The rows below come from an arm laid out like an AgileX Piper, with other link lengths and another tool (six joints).
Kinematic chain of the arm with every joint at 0, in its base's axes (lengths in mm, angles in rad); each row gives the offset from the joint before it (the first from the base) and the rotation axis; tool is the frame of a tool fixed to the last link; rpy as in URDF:
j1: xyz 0 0 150.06 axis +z
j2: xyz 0 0 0 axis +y
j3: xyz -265.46 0 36.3 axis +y
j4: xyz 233.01 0 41.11 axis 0.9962 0 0.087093
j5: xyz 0 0 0 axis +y
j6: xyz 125.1 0 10.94 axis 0.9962 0 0.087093
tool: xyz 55.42 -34 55.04 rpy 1.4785 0.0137 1.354
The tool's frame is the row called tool.
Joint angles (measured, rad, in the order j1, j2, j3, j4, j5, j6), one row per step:
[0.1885 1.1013 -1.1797 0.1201 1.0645 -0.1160]
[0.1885 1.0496 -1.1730 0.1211 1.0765 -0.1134]
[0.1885 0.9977 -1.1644 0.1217 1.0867 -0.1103]
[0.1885 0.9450 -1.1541 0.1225 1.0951 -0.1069]
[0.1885 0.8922 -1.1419 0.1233 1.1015 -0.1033]
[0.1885 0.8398 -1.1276 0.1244 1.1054 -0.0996]
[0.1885 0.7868 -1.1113 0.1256 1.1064 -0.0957]
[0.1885 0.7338 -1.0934 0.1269 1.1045 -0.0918]
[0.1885 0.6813 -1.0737 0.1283 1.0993 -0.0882]
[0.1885 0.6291 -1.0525 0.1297 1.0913 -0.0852]
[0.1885 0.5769 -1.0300 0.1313 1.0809 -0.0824]
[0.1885 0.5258 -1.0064 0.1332 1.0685 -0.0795]
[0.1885 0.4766 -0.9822 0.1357 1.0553 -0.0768]
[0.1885 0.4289 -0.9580 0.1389 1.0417 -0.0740]
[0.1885 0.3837 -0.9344 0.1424 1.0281 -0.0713]
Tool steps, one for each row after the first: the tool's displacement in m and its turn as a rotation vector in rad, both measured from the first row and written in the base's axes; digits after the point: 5 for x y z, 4 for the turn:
[-0.01203 -0.00209 0.01059 0.0085 -0.0318 -0.0004]
[-0.02430 -0.00434 0.02009 0.0169 -0.0636 -0.0014]
[-0.03689 -0.00666 0.02874 0.0260 -0.0962 -0.0026]
[-0.04954 -0.00904 0.03631 0.0353 -0.1289 -0.0042]
[-0.06201 -0.01139 0.04271 0.0451 -0.1614 -0.0059]
[-0.07442 -0.01376 0.04831 0.0556 -0.1954 -0.0079]
[-0.08659 -0.01613 0.05315 0.0666 -0.2305 -0.0101]
[-0.09830 -0.01843 0.05719 0.0779 -0.2665 -0.0123]
[-0.10963 -0.02068 0.06054 0.0892 -0.3037 -0.0143]
[-0.12066 -0.02288 0.06330 0.1010 -0.3418 -0.0162]
[-0.13112 -0.02497 0.06532 0.1133 -0.3796 -0.0182]
[-0.14088 -0.02686 0.06649 0.1258 -0.4157 -0.0199]
[-0.15010 -0.02858 0.06710 0.1388 -0.4504 -0.0213]
[-0.15860 -0.03012 0.06721 0.1518 -0.4833 -0.0225]

